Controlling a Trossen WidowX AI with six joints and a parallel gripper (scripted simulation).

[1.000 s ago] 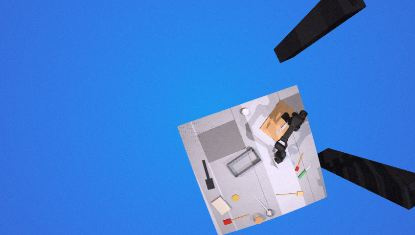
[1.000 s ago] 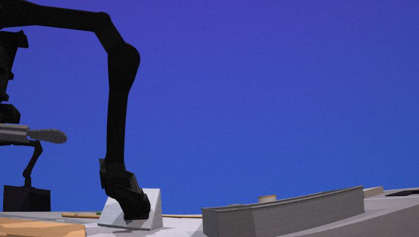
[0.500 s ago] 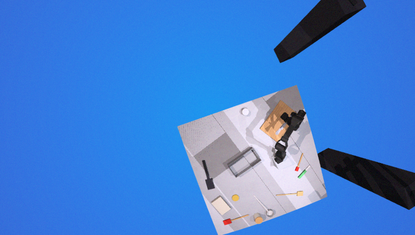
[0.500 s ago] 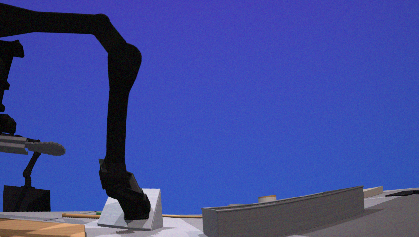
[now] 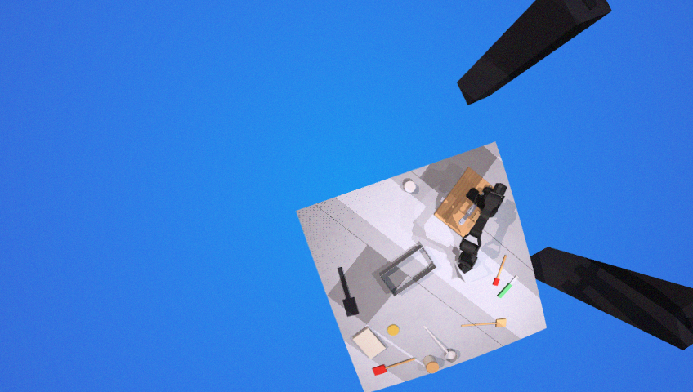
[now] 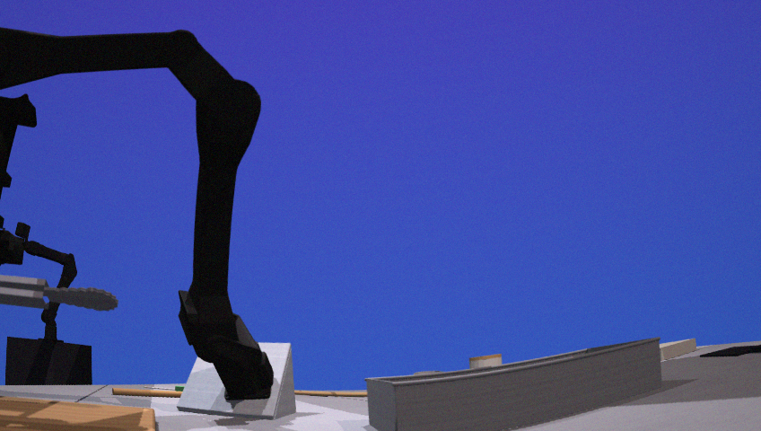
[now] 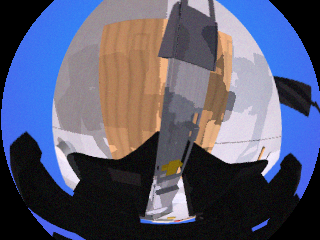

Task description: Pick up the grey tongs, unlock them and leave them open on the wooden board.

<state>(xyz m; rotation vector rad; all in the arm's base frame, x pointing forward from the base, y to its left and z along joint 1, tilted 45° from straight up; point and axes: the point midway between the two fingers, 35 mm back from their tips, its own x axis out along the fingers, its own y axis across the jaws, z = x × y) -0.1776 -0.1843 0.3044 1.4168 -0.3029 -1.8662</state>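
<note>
The yellow lock piece is 4 cm above my gripper tip. Round my gripper tip: green-handled tool (5 cm behind, 61 cm to the left, 8 cm below); then grey roasting tin (51 cm ahead, 22 cm to the left, 5 cm below); then wooden board (1 cm ahead, 8 cm below).
</note>
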